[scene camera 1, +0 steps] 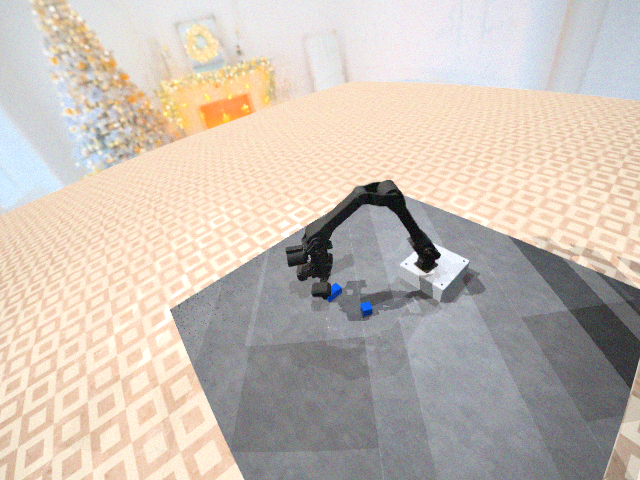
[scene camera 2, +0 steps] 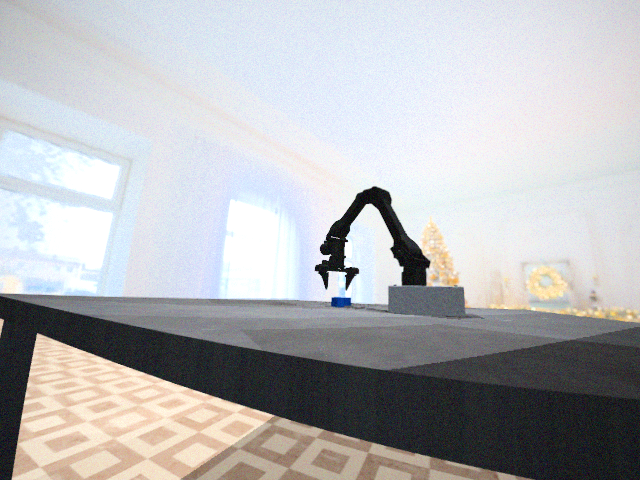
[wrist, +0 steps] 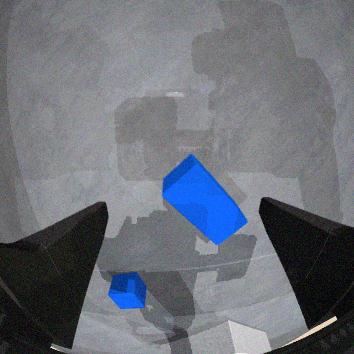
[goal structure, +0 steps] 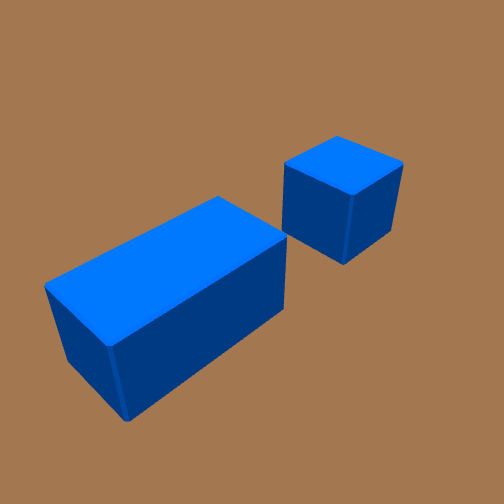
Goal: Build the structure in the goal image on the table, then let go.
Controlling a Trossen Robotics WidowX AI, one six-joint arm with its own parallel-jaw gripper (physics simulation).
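A longer blue block lies flat on the table, turned at a slant in the wrist view. A small blue cube stands on the table, apart from the block, on the side nearer the robot's base in the wrist view. In scene camera 2 the blue shape is low on the table; I cannot tell the two pieces apart there. My gripper is open and empty, pointing down above the longer block, with its fingers spread wide. In scene camera 1 a finger partly hides that block.
The arm's base stands on a white box to the right of the pieces; its corner shows in the wrist view. The grey table has an edge beyond the gripper on the left in scene camera 1.
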